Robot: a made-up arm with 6 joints. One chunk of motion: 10 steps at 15 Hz.
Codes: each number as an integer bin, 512 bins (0 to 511) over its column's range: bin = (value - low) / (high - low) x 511, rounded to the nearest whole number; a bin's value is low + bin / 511 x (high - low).
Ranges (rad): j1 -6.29..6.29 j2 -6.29..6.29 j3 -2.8..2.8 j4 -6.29..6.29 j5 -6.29..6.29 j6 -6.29..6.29
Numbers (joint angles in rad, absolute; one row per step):
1: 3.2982 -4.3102 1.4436 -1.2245 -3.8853 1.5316
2: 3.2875 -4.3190 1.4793 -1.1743 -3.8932 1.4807
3: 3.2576 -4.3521 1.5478 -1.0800 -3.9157 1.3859
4: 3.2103 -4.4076 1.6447 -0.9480 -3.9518 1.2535
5: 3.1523 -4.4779 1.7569 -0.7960 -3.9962 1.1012
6: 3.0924 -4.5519 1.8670 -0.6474 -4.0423 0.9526
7: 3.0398 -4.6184 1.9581 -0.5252 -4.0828 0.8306
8: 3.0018 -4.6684 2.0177 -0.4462 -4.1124 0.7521
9: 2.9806 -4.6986 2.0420 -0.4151 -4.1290 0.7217
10: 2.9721 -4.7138 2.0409 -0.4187 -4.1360 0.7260
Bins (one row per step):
1: 389 80 387 206 98 318
2: 389 80 390 208 97 316
3: 388 79 397 212 96 312
4: 386 76 406 217 95 306
5: 384 74 416 223 93 300
6: 381 71 426 229 91 294
7: 379 68 434 234 90 289
8: 377 66 440 237 88 286
9: 377 65 442 239 88 285
10: 376 64 442 238 87 285

